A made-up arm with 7 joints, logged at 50 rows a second.
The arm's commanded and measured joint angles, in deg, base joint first. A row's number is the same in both.
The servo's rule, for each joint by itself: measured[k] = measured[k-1] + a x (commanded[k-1-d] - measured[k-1]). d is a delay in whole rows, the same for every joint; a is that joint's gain. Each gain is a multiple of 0.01, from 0.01 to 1. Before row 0 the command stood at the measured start. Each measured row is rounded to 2 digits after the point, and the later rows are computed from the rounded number. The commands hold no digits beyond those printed.
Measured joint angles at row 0: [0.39, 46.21, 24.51, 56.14, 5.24, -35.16, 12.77]
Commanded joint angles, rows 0 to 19: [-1.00, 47.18, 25.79, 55.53, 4.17, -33.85, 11.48]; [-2.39, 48.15, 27.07, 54.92, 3.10, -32.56, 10.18]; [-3.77, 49.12, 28.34, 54.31, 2.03, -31.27, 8.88]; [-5.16, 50.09, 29.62, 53.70, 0.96, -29.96, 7.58]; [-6.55, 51.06, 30.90, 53.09, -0.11, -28.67, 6.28]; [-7.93, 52.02, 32.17, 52.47, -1.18, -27.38, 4.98]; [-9.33, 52.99, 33.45, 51.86, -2.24, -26.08, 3.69]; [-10.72, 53.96, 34.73, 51.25, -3.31, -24.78, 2.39]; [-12.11, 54.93, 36.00, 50.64, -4.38, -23.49, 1.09]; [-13.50, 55.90, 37.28, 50.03, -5.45, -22.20, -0.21]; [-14.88, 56.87, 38.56, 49.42, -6.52, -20.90, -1.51]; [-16.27, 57.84, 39.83, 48.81, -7.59, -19.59, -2.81]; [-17.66, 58.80, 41.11, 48.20, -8.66, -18.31, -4.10]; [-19.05, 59.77, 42.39, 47.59, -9.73, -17.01, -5.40]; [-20.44, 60.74, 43.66, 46.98, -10.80, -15.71, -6.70]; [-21.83, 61.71, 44.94, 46.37, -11.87, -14.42, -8.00]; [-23.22, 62.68, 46.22, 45.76, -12.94, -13.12, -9.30]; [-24.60, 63.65, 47.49, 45.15, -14.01, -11.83, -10.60]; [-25.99, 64.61, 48.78, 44.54, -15.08, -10.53, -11.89]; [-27.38, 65.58, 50.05, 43.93, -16.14, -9.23, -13.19]
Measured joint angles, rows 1 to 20: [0.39, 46.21, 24.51, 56.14, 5.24, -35.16, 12.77]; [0.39, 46.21, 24.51, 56.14, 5.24, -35.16, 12.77]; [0.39, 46.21, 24.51, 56.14, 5.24, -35.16, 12.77]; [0.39, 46.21, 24.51, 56.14, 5.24, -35.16, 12.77]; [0.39, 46.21, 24.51, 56.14, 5.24, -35.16, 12.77]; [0.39, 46.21, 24.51, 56.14, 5.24, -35.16, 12.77]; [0.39, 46.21, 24.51, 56.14, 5.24, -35.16, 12.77]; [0.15, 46.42, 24.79, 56.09, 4.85, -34.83, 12.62]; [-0.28, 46.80, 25.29, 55.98, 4.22, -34.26, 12.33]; [-0.87, 47.31, 25.96, 55.83, 3.43, -33.51, 11.92]; [-1.60, 47.92, 26.77, 55.64, 2.54, -32.62, 11.40]; [-2.44, 48.61, 27.68, 55.41, 1.59, -31.63, 10.79]; [-3.37, 49.36, 28.67, 55.15, 0.59, -30.57, 10.09]; [-4.38, 50.16, 29.72, 54.85, -0.43, -29.45, 9.32]; [-5.46, 51.00, 30.82, 54.53, -1.47, -28.28, 8.49]; [-6.59, 51.86, 31.96, 54.18, -2.52, -27.08, 7.60]; [-7.76, 52.75, 33.13, 53.81, -3.57, -25.86, 6.66]; [-8.97, 53.66, 34.32, 53.41, -4.63, -24.62, 5.68]; [-10.21, 54.58, 35.53, 53.00, -5.70, -23.36, 4.66]; [-11.48, 55.51, 36.76, 52.57, -6.77, -22.10, 3.61]
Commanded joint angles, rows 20 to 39: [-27.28, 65.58, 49.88, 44.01, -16.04, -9.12, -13.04]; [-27.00, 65.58, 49.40, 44.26, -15.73, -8.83, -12.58]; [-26.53, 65.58, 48.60, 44.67, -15.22, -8.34, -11.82]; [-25.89, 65.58, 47.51, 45.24, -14.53, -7.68, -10.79]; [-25.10, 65.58, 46.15, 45.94, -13.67, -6.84, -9.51]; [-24.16, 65.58, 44.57, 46.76, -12.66, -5.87, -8.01]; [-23.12, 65.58, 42.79, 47.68, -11.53, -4.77, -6.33]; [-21.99, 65.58, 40.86, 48.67, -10.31, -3.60, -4.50]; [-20.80, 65.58, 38.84, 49.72, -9.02, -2.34, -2.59]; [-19.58, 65.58, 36.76, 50.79, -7.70, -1.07, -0.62]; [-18.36, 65.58, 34.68, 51.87, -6.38, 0.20, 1.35]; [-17.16, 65.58, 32.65, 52.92, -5.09, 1.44, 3.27]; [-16.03, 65.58, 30.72, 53.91, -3.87, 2.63, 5.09]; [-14.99, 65.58, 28.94, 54.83, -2.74, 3.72, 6.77]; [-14.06, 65.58, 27.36, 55.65, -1.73, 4.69, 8.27]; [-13.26, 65.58, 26.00, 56.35, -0.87, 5.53, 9.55]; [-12.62, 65.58, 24.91, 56.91, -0.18, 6.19, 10.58]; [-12.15, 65.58, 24.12, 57.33, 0.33, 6.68, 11.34]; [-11.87, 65.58, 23.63, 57.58, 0.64, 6.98, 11.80]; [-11.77, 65.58, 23.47, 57.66, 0.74, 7.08, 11.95]
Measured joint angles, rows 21 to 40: [-12.77, 56.45, 38.00, 52.12, -7.84, -20.83, 2.53]; [-14.07, 57.39, 39.25, 51.66, -8.91, -19.55, 1.42]; [-15.39, 58.34, 40.50, 51.18, -9.98, -18.27, 0.29]; [-16.72, 59.29, 41.76, 50.69, -11.05, -16.98, -0.86]; [-18.06, 60.25, 43.02, 50.19, -12.12, -15.69, -2.03]; [-19.41, 61.21, 44.29, 49.68, -13.19, -14.40, -3.21]; [-20.76, 62.17, 45.56, 49.16, -14.25, -13.11, -4.41]; [-21.87, 62.92, 46.51, 48.70, -14.89, -12.11, -5.45]; [-22.74, 63.51, 47.15, 48.30, -15.19, -11.29, -6.31]; [-23.38, 63.97, 47.47, 47.97, -15.20, -10.55, -6.97]; [-23.81, 64.32, 47.48, 47.72, -14.96, -9.83, -7.43]; [-24.03, 64.60, 47.19, 47.56, -14.50, -9.08, -7.68]; [-24.05, 64.82, 46.61, 47.49, -13.84, -8.28, -7.72]; [-23.89, 64.99, 45.77, 47.51, -13.01, -7.40, -7.55]; [-23.57, 65.12, 44.69, 47.61, -12.04, -6.45, -7.18]; [-23.10, 65.22, 43.40, 47.80, -10.95, -5.42, -6.63]; [-22.50, 65.30, 41.94, 48.07, -9.78, -4.33, -5.91]; [-21.80, 65.36, 40.34, 48.41, -8.56, -3.20, -5.04]; [-21.01, 65.41, 38.65, 48.82, -7.31, -2.04, -4.04]; [-20.16, 65.45, 36.91, 49.28, -6.07, -0.87, -2.94]
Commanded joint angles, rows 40 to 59: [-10.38, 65.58, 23.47, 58.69, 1.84, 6.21, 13.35]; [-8.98, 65.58, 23.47, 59.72, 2.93, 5.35, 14.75]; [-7.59, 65.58, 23.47, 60.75, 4.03, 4.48, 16.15]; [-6.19, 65.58, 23.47, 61.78, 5.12, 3.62, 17.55]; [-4.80, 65.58, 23.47, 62.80, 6.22, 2.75, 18.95]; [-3.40, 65.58, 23.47, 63.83, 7.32, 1.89, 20.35]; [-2.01, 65.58, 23.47, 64.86, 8.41, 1.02, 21.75]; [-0.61, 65.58, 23.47, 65.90, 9.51, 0.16, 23.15]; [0.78, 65.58, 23.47, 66.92, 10.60, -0.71, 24.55]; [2.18, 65.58, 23.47, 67.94, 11.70, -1.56, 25.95]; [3.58, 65.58, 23.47, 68.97, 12.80, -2.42, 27.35]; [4.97, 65.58, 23.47, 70.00, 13.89, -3.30, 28.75]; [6.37, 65.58, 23.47, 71.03, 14.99, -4.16, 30.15]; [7.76, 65.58, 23.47, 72.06, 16.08, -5.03, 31.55]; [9.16, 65.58, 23.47, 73.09, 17.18, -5.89, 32.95]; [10.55, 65.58, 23.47, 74.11, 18.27, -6.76, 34.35]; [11.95, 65.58, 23.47, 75.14, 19.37, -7.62, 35.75]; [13.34, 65.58, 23.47, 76.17, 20.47, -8.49, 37.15]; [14.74, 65.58, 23.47, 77.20, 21.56, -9.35, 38.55]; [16.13, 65.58, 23.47, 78.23, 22.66, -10.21, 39.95]
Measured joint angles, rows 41 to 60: [-19.28, 65.48, 35.16, 49.78, -4.87, 0.28, -1.77]; [-18.39, 65.50, 33.44, 50.31, -3.74, 1.38, -0.57]; [-17.52, 65.52, 31.80, 50.85, -2.71, 2.42, 0.64]; [-16.69, 65.53, 30.28, 51.40, -1.80, 3.36, 1.83]; [-15.92, 65.54, 28.92, 51.93, -1.03, 4.19, 2.97]; [-15.23, 65.55, 27.76, 52.44, -0.43, 4.89, 4.03]; [-14.64, 65.56, 26.82, 52.91, -0.01, 5.44, 4.98]; [-13.92, 65.56, 26.08, 53.43, 0.66, 5.63, 5.98]; [-13.08, 65.56, 25.51, 54.00, 1.48, 5.56, 7.03]; [-12.15, 65.56, 25.06, 54.61, 2.40, 5.29, 8.12]; [-11.14, 65.56, 24.71, 55.26, 3.38, 4.87, 9.25]; [-10.06, 65.56, 24.44, 55.94, 4.40, 4.34, 10.41]; [-8.93, 65.56, 24.23, 56.65, 5.45, 3.73, 11.60]; [-7.75, 65.56, 24.06, 57.39, 6.52, 3.05, 12.82]; [-6.54, 65.56, 23.93, 58.16, 7.60, 2.33, 14.06]; [-5.30, 65.56, 23.83, 58.95, 8.68, 1.57, 15.32]; [-4.03, 65.56, 23.75, 59.76, 9.77, 0.79, 16.60]; [-2.74, 65.56, 23.69, 60.59, 10.86, -0.01, 17.89]; [-1.43, 65.56, 23.64, 61.44, 11.95, -0.83, 19.19]; [-0.10, 65.56, 23.60, 62.30, 13.04, -1.66, 20.51]
